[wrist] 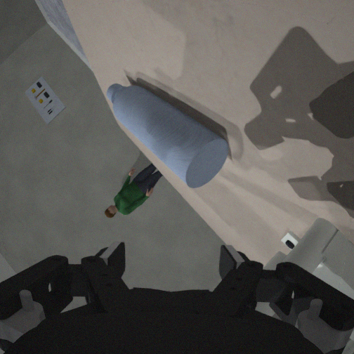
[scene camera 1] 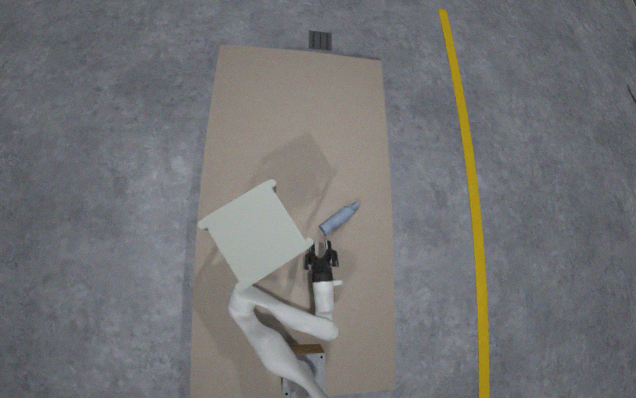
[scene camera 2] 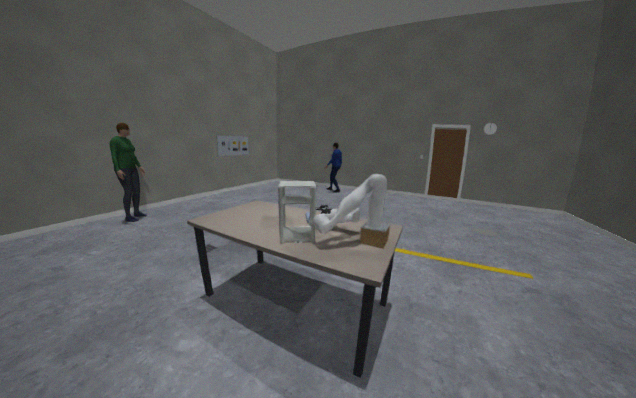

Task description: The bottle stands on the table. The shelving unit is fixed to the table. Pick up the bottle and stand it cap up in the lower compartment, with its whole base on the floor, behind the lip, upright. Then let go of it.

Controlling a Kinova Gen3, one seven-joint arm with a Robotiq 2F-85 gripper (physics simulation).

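Seen in the pictures: gripper, between the fingertips: (scene camera 1: 319,240); arm's base, origin of its link: (scene camera 2: 373,226).
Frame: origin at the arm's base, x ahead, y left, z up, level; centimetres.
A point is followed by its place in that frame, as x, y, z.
Note:
The blue bottle (scene camera 1: 339,218) @[55.2, -23.0, -5.8] (scene camera 2: 308,217) @[52.7, -15.9, -6.3] (wrist: 165,132) lies on its side on the table (scene camera 1: 300,90) @[117.9, -13.4, -11.0] (scene camera 2: 235,225) @[101.7, 13.6, -11.0] (wrist: 215,45). Its base faces my gripper, and its cap end points away, toward the table's right side in the overhead view. My gripper (scene camera 1: 321,245) @[47.0, -13.1, -1.1] (wrist: 172,257) is open and empty. It is above the table, just short of the bottle's base and apart from it. The pale shelving unit (scene camera 1: 257,232) @[50.0, 8.3, 24.9] (scene camera 2: 282,215) @[52.3, 23.9, 7.3] stands upright left of the gripper in the overhead view. Its top hides the compartments there. Part of it shows in the wrist view (wrist: 322,245).
The arm's white links (scene camera 1: 285,312) @[23.8, 2.4, 6.2] (scene camera 2: 377,200) @[-1.1, 3.7, 18.0] bend close beside the shelving unit. The arm's base stands on a brown block (scene camera 2: 375,236) @[-2.1, 6.0, -4.2]. One post of the unit (scene camera 1: 307,243) @[45.7, -5.3, 24.4] is close to my gripper's left finger in the overhead view. Two people stand off the table.

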